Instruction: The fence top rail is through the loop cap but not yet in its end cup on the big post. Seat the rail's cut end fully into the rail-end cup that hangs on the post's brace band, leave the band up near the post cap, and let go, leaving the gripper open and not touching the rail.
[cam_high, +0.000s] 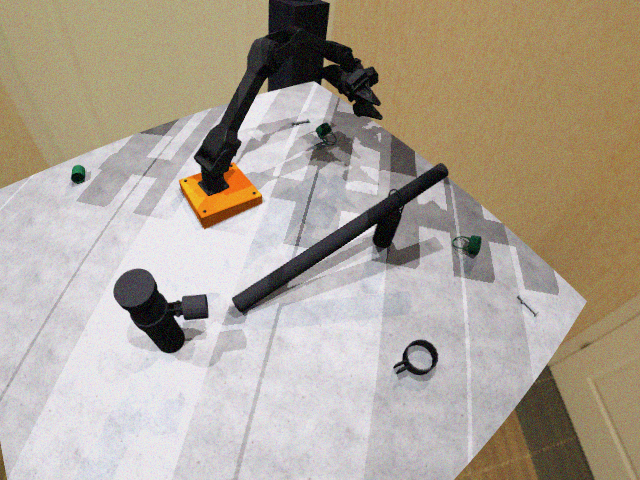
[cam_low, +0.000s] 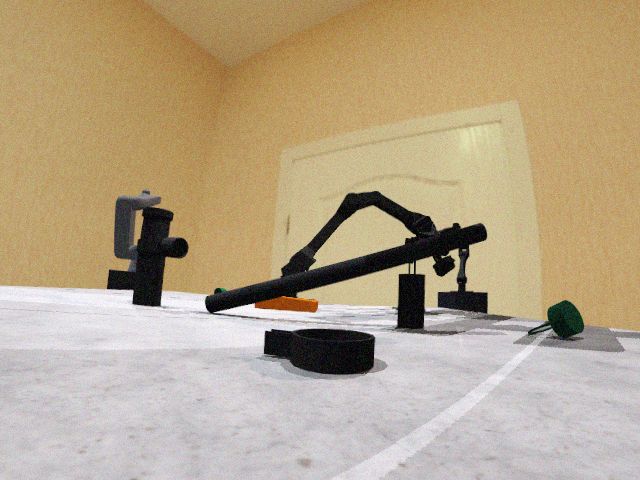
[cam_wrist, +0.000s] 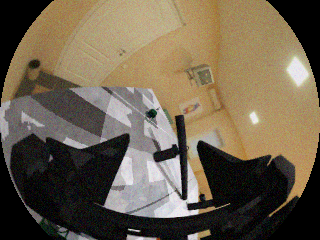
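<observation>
My gripper tip is now 17 cm short of the rail-end cup, 67 cm to the left of it and 6 cm above it. The rest, counted from my gripper tip: small post: 22 cm ahead, 19 cm to the right, 8 cm below.
</observation>
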